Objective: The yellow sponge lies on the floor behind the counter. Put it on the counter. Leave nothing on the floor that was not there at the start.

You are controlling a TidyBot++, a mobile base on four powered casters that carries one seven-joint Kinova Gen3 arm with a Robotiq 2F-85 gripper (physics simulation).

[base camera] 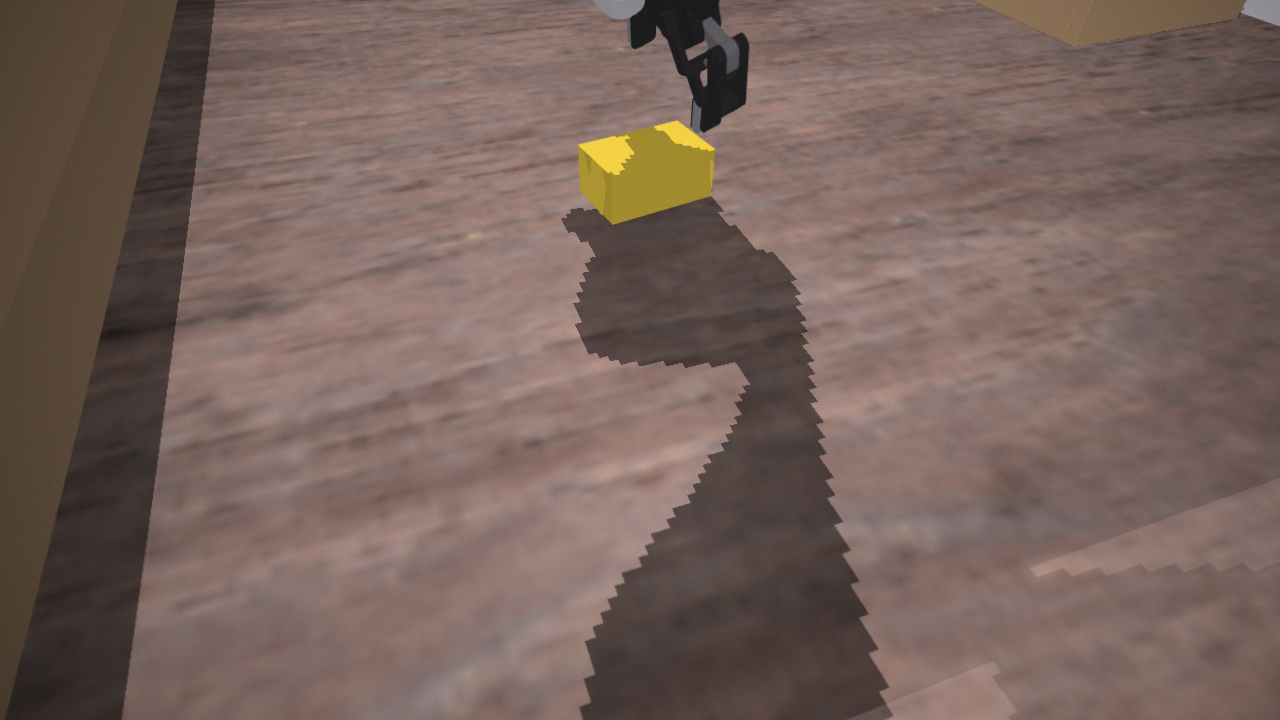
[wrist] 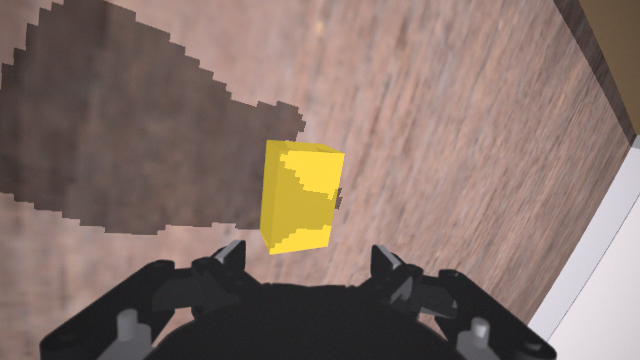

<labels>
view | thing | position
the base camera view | my gripper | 672,83
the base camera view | yellow sponge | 627,176
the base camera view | tan counter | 85,85
</labels>
